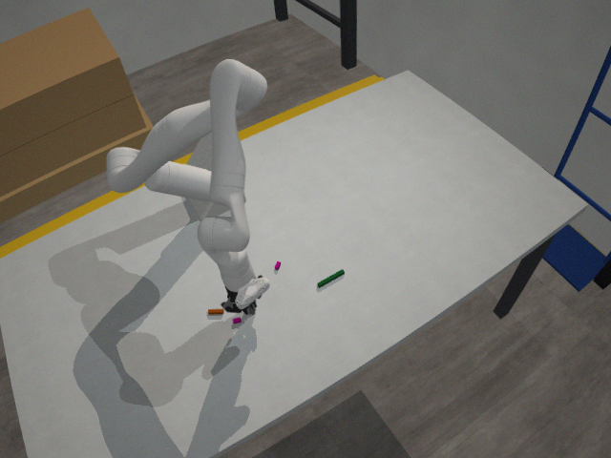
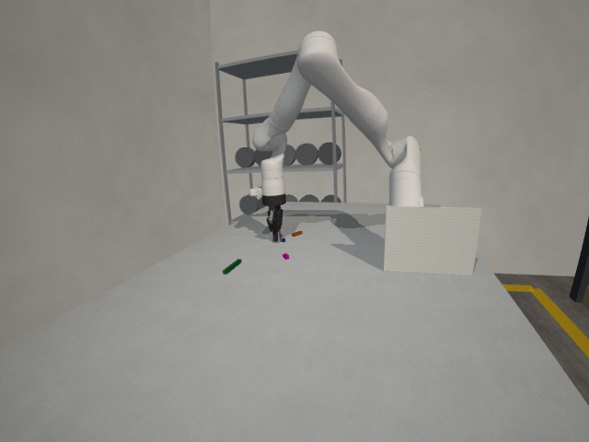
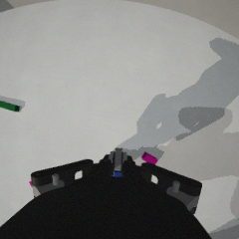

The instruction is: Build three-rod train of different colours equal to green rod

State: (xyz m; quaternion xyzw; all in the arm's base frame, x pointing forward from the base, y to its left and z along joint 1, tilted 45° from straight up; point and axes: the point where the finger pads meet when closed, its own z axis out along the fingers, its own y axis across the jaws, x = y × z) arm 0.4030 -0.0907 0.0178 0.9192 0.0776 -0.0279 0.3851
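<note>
Now: the grey rod 1 cm below my hand. Also, from my hand: blue rod (2 cm behind, 1 cm below); then orange rod (8 cm to the right, 4 cm behind, 1 cm below); then green rod (23 cm to the left, 4 cm ahead, 1 cm below).
</note>
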